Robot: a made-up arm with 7 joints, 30 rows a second.
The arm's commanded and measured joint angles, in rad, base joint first. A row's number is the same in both.
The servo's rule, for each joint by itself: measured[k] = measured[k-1] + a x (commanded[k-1-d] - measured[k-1]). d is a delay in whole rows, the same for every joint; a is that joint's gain. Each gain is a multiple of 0.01, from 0.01 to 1. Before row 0 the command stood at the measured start. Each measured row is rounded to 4 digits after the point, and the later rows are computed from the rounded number. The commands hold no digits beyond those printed.
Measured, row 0:
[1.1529, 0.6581, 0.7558, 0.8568, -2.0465, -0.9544, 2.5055]
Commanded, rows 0 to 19:
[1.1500, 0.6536, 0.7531, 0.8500, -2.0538, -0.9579, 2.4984]
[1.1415, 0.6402, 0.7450, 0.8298, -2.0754, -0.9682, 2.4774]
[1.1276, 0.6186, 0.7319, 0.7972, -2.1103, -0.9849, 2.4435]
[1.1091, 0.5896, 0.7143, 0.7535, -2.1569, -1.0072, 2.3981]
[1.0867, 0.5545, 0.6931, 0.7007, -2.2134, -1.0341, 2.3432]
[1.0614, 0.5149, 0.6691, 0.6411, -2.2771, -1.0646, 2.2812]
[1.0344, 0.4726, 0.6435, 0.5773, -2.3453, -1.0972, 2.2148]
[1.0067, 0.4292, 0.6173, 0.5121, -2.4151, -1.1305, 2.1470]
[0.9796, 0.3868, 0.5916, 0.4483, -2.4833, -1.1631, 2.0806]
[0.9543, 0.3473, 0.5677, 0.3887, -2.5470, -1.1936, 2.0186]
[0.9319, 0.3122, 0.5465, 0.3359, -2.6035, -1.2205, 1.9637]
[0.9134, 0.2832, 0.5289, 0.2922, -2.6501, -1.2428, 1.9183]
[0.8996, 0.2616, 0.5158, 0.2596, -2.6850, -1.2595, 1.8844]
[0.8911, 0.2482, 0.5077, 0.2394, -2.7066, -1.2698, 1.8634]
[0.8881, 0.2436, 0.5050, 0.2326, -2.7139, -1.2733, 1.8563]
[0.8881, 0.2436, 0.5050, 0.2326, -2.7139, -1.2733, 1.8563]
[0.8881, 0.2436, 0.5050, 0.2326, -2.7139, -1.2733, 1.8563]
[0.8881, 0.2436, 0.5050, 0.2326, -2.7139, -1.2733, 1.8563]
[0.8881, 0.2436, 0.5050, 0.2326, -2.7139, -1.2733, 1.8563]
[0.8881, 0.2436, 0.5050, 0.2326, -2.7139, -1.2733, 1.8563]
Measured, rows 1 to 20:
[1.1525, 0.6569, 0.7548, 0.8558, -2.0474, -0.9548, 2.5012]
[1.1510, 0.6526, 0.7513, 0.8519, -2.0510, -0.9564, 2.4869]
[1.1477, 0.6438, 0.7443, 0.8437, -2.0587, -0.9598, 2.4609]
[1.1423, 0.6297, 0.7335, 0.8302, -2.0715, -0.9655, 2.4232]
[1.1345, 0.6101, 0.7190, 0.8108, -2.0899, -0.9737, 2.3752]
[1.1243, 0.5853, 0.7010, 0.7853, -2.1142, -0.9846, 2.3188]
[1.1117, 0.5560, 0.6803, 0.7541, -2.1442, -0.9981, 2.2564]
[1.0970, 0.5230, 0.6576, 0.7178, -2.1794, -1.0140, 2.1908]
[1.0806, 0.4876, 0.6338, 0.6774, -2.2189, -1.0319, 2.1247]
[1.0629, 0.4511, 0.6100, 0.6341, -2.2616, -1.0513, 2.0610]
[1.0446, 0.4150, 0.5871, 0.5894, -2.3060, -1.0716, 2.0026]
[1.0262, 0.3807, 0.5661, 0.5448, -2.3507, -1.0921, 1.9520]
[1.0085, 0.3497, 0.5480, 0.5020, -2.3942, -1.1122, 1.9114]
[0.9921, 0.3233, 0.5335, 0.4626, -2.4348, -1.1311, 1.8826]
[0.9775, 0.3026, 0.5232, 0.4281, -2.4711, -1.1482, 1.8668]
[0.9650, 0.2873, 0.5166, 0.3988, -2.5027, -1.1632, 1.8605]
[0.9542, 0.2759, 0.5124, 0.3739, -2.5302, -1.1764, 1.8580]
[0.9449, 0.2675, 0.5097, 0.3527, -2.5541, -1.1880, 1.8570]
[0.9369, 0.2613, 0.5080, 0.3347, -2.5749, -1.1982, 1.8566]
[0.9301, 0.2567, 0.5069, 0.3194, -2.5930, -1.2072, 1.8564]
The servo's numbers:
d 0
a 0.14 0.26 0.36 0.15 0.13 0.12 0.60

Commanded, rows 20 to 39:
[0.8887, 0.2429, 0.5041, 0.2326, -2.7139, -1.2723, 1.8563]
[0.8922, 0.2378, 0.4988, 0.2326, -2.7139, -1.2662, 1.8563]
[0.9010, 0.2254, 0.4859, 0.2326, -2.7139, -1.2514, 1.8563]
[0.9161, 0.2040, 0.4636, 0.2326, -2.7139, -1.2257, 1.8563]
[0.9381, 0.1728, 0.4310, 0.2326, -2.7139, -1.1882, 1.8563]
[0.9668, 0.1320, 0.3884, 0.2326, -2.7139, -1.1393, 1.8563]
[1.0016, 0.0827, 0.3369, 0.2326, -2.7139, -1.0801, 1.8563]
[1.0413, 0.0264, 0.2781, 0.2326, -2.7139, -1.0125, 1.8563]
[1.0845, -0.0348, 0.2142, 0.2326, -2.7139, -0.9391, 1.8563]
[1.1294, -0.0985, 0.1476, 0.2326, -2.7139, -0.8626, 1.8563]
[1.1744, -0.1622, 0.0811, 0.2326, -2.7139, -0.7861, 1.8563]
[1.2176, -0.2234, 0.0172, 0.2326, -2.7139, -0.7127, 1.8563]
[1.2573, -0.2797, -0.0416, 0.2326, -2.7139, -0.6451, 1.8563]
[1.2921, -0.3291, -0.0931, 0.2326, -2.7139, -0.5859, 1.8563]
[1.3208, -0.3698, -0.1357, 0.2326, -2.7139, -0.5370, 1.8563]
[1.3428, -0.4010, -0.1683, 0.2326, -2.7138, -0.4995, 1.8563]
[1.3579, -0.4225, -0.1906, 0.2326, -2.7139, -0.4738, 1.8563]
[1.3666, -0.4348, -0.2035, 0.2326, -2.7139, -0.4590, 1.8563]
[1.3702, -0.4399, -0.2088, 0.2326, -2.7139, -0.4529, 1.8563]
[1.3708, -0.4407, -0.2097, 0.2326, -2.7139, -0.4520, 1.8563]
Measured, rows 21 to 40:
[0.9243, 0.2531, 0.5059, 0.3064, -2.6087, -1.2150, 1.8563]
[0.9198, 0.2491, 0.5033, 0.2953, -2.6224, -1.2211, 1.8563]
[0.9172, 0.2429, 0.4970, 0.2859, -2.6343, -1.2247, 1.8563]
[0.9170, 0.2328, 0.4850, 0.2779, -2.6446, -1.2248, 1.8563]
[0.9200, 0.2172, 0.4656, 0.2711, -2.6536, -1.2204, 1.8563]
[0.9266, 0.1950, 0.4378, 0.2653, -2.6614, -1.2107, 1.8563]
[0.9371, 0.1658, 0.4015, 0.2604, -2.6682, -1.1950, 1.8563]
[0.9517, 0.1296, 0.3571, 0.2562, -2.6741, -1.1731, 1.8563]
[0.9703, 0.0869, 0.3057, 0.2527, -2.6793, -1.1450, 1.8563]
[0.9926, 0.0387, 0.2488, 0.2497, -2.6838, -1.1111, 1.8563]
[1.0181, -0.0135, 0.1884, 0.2471, -2.6877, -1.0721, 1.8563]
[1.0460, -0.0681, 0.1268, 0.2449, -2.6911, -1.0290, 1.8563]
[1.0756, -0.1231, 0.0662, 0.2431, -2.6941, -0.9829, 1.8563]
[1.1059, -0.1767, 0.0089, 0.2415, -2.6967, -0.9353, 1.8563]
[1.1360, -0.2269, -0.0432, 0.2402, -2.6989, -0.8875, 1.8563]
[1.1650, -0.2722, -0.0882, 0.2391, -2.7008, -0.8409, 1.8563]
[1.1920, -0.3113, -0.1251, 0.2381, -2.7025, -0.7968, 1.8563]
[1.2164, -0.3434, -0.1533, 0.2373, -2.7040, -0.7563, 1.8563]
[1.2379, -0.3685, -0.1733, 0.2366, -2.7053, -0.7199, 1.8563]
[1.2565, -0.3873, -0.1864, 0.2360, -2.7064, -0.6878, 1.8563]

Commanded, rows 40 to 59:
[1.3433, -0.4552, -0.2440, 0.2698, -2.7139, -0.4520, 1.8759]
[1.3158, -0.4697, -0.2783, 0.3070, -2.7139, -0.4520, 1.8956]
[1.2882, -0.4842, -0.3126, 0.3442, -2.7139, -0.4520, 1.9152]
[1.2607, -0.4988, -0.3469, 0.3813, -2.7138, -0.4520, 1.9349]
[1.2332, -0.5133, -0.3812, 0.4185, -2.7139, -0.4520, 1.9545]
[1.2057, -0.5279, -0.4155, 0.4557, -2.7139, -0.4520, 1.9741]
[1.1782, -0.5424, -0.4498, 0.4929, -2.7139, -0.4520, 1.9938]
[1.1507, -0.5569, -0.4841, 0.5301, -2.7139, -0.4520, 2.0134]
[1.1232, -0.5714, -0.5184, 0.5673, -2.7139, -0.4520, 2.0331]
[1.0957, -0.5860, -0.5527, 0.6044, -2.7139, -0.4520, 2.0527]
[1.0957, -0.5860, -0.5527, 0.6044, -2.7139, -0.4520, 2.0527]
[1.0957, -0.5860, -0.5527, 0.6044, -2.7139, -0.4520, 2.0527]
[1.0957, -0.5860, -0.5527, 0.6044, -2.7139, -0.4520, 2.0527]
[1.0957, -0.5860, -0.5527, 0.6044, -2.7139, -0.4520, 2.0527]
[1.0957, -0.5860, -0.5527, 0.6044, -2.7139, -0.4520, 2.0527]
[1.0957, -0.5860, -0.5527, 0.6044, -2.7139, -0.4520, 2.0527]
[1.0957, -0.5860, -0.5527, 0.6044, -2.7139, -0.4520, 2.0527]
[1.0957, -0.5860, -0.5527, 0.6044, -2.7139, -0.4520, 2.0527]
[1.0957, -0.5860, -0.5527, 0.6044, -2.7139, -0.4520, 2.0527]
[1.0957, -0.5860, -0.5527, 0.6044, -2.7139, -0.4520, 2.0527]
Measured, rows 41 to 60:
[1.2687, -0.4050, -0.2071, 0.2411, -2.7074, -0.6595, 1.8681]
[1.2753, -0.4218, -0.2327, 0.2510, -2.7082, -0.6346, 1.8846]
[1.2771, -0.4380, -0.2615, 0.2650, -2.7089, -0.6127, 1.9030]
[1.2748, -0.4538, -0.2922, 0.2824, -2.7095, -0.5934, 1.9221]
[1.2690, -0.4693, -0.3242, 0.3028, -2.7101, -0.5764, 1.9415]
[1.2601, -0.4845, -0.3571, 0.3257, -2.7106, -0.5615, 1.9611]
[1.2486, -0.4996, -0.3905, 0.3508, -2.7110, -0.5484, 1.9807]
[1.2349, -0.5145, -0.4242, 0.3777, -2.7114, -0.5368, 2.0003]
[1.2193, -0.5293, -0.4581, 0.4061, -2.7117, -0.5266, 2.0200]
[1.2020, -0.5440, -0.4922, 0.4358, -2.7120, -0.5176, 2.0396]
[1.1871, -0.5549, -0.5140, 0.4611, -2.7122, -0.5097, 2.0475]
[1.1743, -0.5630, -0.5279, 0.4826, -2.7124, -0.5028, 2.0506]
[1.1633, -0.5690, -0.5368, 0.5009, -2.7126, -0.4967, 2.0519]
[1.1538, -0.5734, -0.5425, 0.5164, -2.7128, -0.4913, 2.0524]
[1.1457, -0.5767, -0.5462, 0.5296, -2.7129, -0.4866, 2.0526]
[1.1387, -0.5791, -0.5485, 0.5408, -2.7130, -0.4824, 2.0527]
[1.1327, -0.5809, -0.5500, 0.5503, -2.7131, -0.4788, 2.0527]
[1.1275, -0.5822, -0.5510, 0.5584, -2.7132, -0.4756, 2.0527]
[1.1230, -0.5832, -0.5516, 0.5653, -2.7133, -0.4728, 2.0527]
[1.1192, -0.5839, -0.5520, 0.5712, -2.7134, -0.4703, 2.0527]

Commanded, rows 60 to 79:
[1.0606, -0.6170, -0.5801, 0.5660, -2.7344, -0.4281, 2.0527]
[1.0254, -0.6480, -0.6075, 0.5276, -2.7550, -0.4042, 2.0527]
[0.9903, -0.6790, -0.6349, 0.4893, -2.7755, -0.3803, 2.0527]
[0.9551, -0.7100, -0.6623, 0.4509, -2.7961, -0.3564, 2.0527]
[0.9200, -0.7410, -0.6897, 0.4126, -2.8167, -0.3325, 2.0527]
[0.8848, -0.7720, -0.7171, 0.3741, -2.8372, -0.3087, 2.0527]
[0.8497, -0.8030, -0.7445, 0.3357, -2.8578, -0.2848, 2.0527]
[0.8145, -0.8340, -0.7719, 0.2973, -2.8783, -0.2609, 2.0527]
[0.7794, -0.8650, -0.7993, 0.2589, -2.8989, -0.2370, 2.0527]
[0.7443, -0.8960, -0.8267, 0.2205, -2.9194, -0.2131, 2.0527]
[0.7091, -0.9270, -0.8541, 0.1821, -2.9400, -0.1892, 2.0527]
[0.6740, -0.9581, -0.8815, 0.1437, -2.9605, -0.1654, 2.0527]
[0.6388, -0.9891, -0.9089, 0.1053, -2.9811, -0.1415, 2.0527]
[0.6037, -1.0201, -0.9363, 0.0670, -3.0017, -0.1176, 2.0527]
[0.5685, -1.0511, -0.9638, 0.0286, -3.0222, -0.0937, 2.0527]
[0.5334, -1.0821, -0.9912, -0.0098, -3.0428, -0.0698, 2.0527]
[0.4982, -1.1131, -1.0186, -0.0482, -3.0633, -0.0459, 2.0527]
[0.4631, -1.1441, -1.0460, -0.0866, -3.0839, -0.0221, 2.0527]
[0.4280, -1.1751, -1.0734, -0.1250, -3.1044, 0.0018, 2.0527]
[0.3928, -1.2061, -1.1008, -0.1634, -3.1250, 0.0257, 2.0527]
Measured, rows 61 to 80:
[1.1110, -0.5925, -0.5621, 0.5704, -2.7161, -0.4652, 2.0527]
[1.0990, -0.6069, -0.5784, 0.5640, -2.7212, -0.4579, 2.0527]
[1.0838, -0.6256, -0.5987, 0.5528, -2.7283, -0.4486, 2.0527]
[1.0658, -0.6475, -0.6216, 0.5375, -2.7371, -0.4375, 2.0527]
[1.0454, -0.6718, -0.6461, 0.5188, -2.7474, -0.4249, 2.0527]
[1.0229, -0.6979, -0.6717, 0.4971, -2.7591, -0.4110, 2.0527]
[0.9987, -0.7252, -0.6979, 0.4729, -2.7719, -0.3959, 2.0527]
[0.9729, -0.7535, -0.7245, 0.4466, -2.7857, -0.3797, 2.0527]
[0.9458, -0.7825, -0.7514, 0.4184, -2.8004, -0.3626, 2.0527]
[0.9176, -0.8120, -0.7785, 0.3887, -2.8159, -0.3447, 2.0527]
[0.8884, -0.8419, -0.8057, 0.3577, -2.8320, -0.3260, 2.0527]
[0.8584, -0.8721, -0.8330, 0.3256, -2.8487, -0.3067, 2.0527]
[0.8277, -0.9025, -0.8603, 0.2926, -2.8659, -0.2869, 2.0527]
[0.7963, -0.9331, -0.8877, 0.2588, -2.8836, -0.2666, 2.0527]
[0.7644, -0.9638, -0.9151, 0.2243, -2.9016, -0.2459, 2.0527]
[0.7321, -0.9946, -0.9425, 0.1892, -2.9200, -0.2248, 2.0527]
[0.6994, -1.0254, -0.9699, 0.1536, -2.9386, -0.2033, 2.0527]
[0.6663, -1.0563, -0.9973, 0.1176, -2.9575, -0.1816, 2.0527]
[0.6329, -1.0872, -1.0247, 0.0812, -2.9766, -0.1596, 2.0527]
[0.5993, -1.1181, -1.0521, 0.0445, -2.9959, -0.1374, 2.0527]

